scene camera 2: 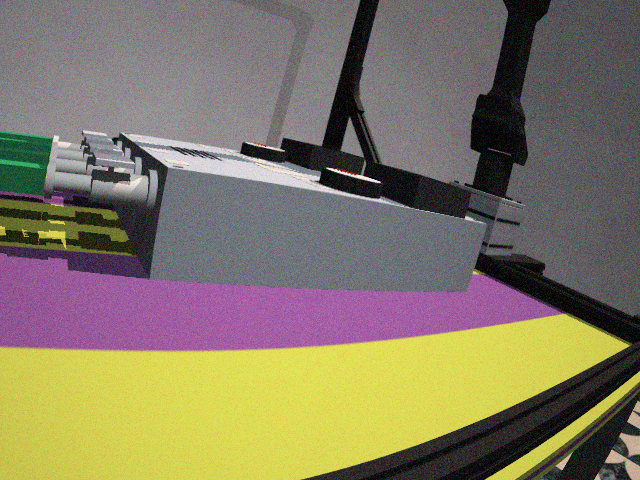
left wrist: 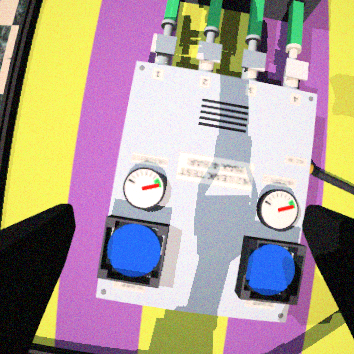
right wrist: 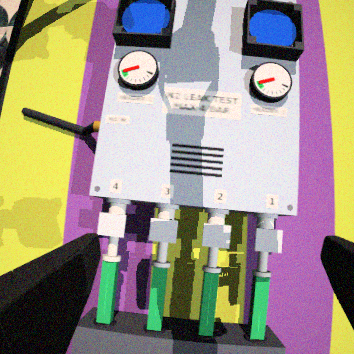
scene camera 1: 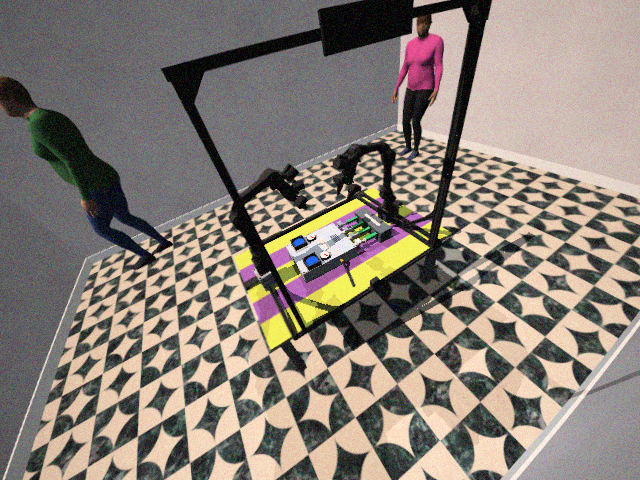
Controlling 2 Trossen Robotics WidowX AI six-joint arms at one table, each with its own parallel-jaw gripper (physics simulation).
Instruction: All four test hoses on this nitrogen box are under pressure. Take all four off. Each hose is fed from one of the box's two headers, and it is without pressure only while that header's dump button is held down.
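Where they show: left gripper, fingertip midpoint: (left wrist: 190, 216); right gripper, fingertip midpoint: (right wrist: 212, 246) (scene camera 1: 342, 198); left arm's base, link origin: (scene camera 2: 488, 193) (scene camera 1: 263, 270); right arm's base, link origin: (scene camera 1: 388, 206).
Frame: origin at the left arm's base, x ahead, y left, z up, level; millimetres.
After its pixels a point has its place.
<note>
The pale nitrogen box (scene camera 1: 330, 238) @(x 441, y -50, z -31 mm) (scene camera 2: 310, 237) @(x 422, y 79, z -69 mm) (left wrist: 170, 135) @(x 432, y 8, z -32 mm) (right wrist: 135, 160) @(x 460, y -152, z -31 mm) lies on the striped table. Hose 1 (left wrist: 171, 10) @(x 644, y 9, z -47 mm) (right wrist: 260, 307) @(x 668, y 7, z -47 mm), hose 2 (left wrist: 215, 12) @(x 643, y -63, z -47 mm) (right wrist: 208, 302) @(x 656, y -63, z -47 mm), hose 3 (left wrist: 256, 17) @(x 638, y -131, z -47 mm) (right wrist: 157, 297) @(x 646, y -131, z -47 mm) and hose 4 (left wrist: 296, 25) @(x 630, y -200, z -47 mm) (right wrist: 107, 290) @(x 635, y -199, z -47 mm) are on their fittings. The blue dump button on hose 1's side (left wrist: 134, 250) @(x 272, y 55, z -16 mm) (right wrist: 272, 29) @(x 275, y 56, z -15 mm) and the one on hose 4's side (left wrist: 271, 270) @(x 243, y -134, z -15 mm) (right wrist: 145, 17) @(x 245, y -131, z -15 mm) sit in black collars, untouched. My left gripper (scene camera 1: 301, 201) @(x 343, y 0, z 252 mm) (left wrist: 190, 216) @(x 343, y 0, z 252 mm) is open above the button end. My right gripper (scene camera 1: 345, 191) @(x 552, y -81, z 223 mm) (right wrist: 212, 246) @(x 552, y -81, z 223 mm) is open above the hose end.
Two gauges (left wrist: 144, 188) @(x 356, y 42, z -15 mm) (left wrist: 278, 209) @(x 328, y -143, z -15 mm) have red needles near their green marks. A dark grey block (scene camera 1: 385, 232) @(x 714, y -249, z -43 mm) (right wrist: 240, 341) @(x 711, y -24, z -42 mm) stands at the hoses' far ends. A black cable (left wrist: 335, 179) @(x 375, y -285, z -98 mm) (right wrist: 55, 121) @(x 368, y -301, z -98 mm) leaves the box's side. A black frame (scene camera 1: 211, 147) @(x -2, y -397, z 783 mm) rises around the table.
</note>
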